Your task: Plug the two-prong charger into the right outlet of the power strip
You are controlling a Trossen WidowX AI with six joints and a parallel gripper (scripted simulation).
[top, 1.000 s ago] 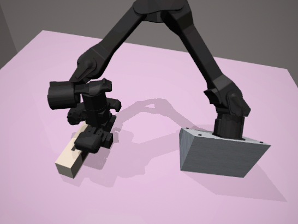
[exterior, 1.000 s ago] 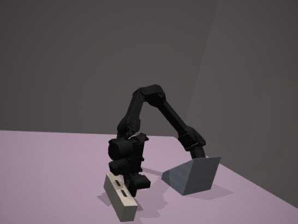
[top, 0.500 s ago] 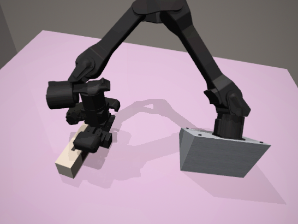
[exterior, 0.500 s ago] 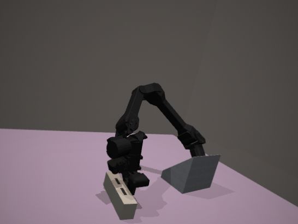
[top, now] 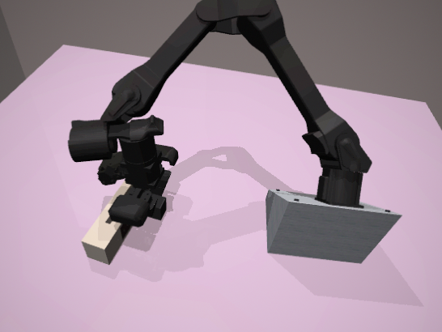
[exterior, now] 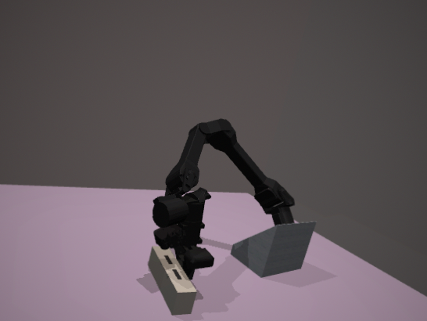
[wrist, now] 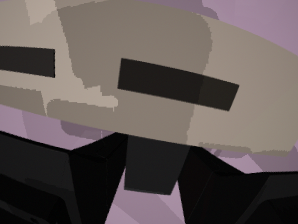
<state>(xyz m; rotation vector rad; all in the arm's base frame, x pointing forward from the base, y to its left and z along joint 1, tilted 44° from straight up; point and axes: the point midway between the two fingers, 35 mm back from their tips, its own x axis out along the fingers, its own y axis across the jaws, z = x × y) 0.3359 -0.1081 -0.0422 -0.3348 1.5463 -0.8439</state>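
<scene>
Right now my gripper tip is 20 mm short of the black two-prong charger and 10 mm below it.
</scene>
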